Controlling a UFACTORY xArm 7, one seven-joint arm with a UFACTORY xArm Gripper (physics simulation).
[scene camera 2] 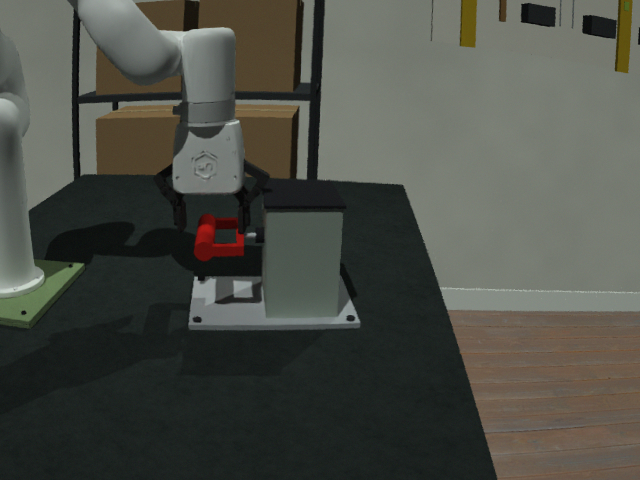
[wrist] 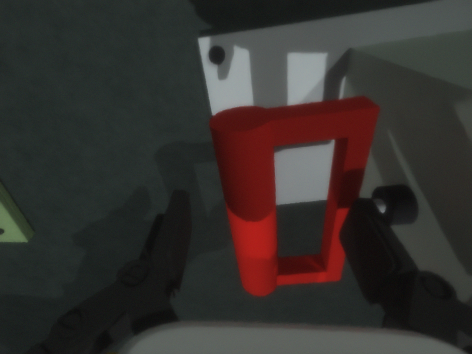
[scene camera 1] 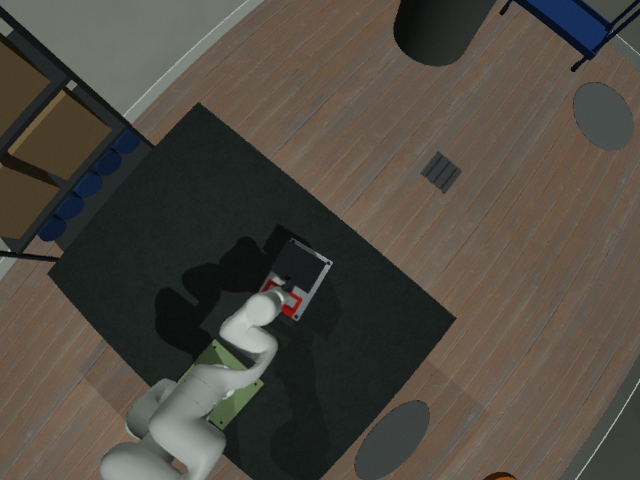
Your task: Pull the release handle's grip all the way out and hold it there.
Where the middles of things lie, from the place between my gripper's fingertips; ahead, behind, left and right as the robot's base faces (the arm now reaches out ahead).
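Position of my gripper relative to the light grey base plate (scene camera 2: 218, 302): 1 cm to the left of it, 9 cm short of it, 11 cm above it.
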